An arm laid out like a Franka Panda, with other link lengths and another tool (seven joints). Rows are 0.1 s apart.
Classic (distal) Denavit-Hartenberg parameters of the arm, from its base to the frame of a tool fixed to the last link. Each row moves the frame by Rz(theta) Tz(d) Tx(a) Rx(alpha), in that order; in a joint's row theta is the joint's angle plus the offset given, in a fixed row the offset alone. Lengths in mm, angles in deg.
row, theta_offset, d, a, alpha
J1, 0, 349.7, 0, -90
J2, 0, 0, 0, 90
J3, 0, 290.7, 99.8, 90
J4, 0, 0, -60.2, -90
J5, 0, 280.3, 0, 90
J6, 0, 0, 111.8, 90
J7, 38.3, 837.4, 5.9, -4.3
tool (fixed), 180, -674.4, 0, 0
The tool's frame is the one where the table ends.
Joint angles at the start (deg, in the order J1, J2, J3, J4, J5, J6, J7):
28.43, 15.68, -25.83, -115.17, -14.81, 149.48, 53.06
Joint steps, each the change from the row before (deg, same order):
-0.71, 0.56, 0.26, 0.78, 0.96, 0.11, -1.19
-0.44, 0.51, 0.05, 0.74, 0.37, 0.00, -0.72
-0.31, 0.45, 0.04, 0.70, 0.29, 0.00, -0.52
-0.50, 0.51, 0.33, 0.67, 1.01, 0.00, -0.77
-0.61, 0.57, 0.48, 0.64, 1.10, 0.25, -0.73
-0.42, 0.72, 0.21, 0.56, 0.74, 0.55, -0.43
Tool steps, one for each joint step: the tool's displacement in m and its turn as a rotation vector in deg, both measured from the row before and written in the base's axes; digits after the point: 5 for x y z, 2 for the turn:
0.00390, -0.00379, 0.00060, 0.17, -0.12, 0.14
0.00339, -0.00310, 0.00062, -0.17, -0.13, 0.12
0.00309, -0.00193, 0.00094, -0.13, -0.19, 0.11
0.00301, -0.00150, -0.00022, 0.39, -0.05, -0.03
0.00329, -0.00100, -0.00043, 0.54, -0.20, -0.02
0.00349, -0.00136, -0.00128, 0.27, -0.35, -0.06

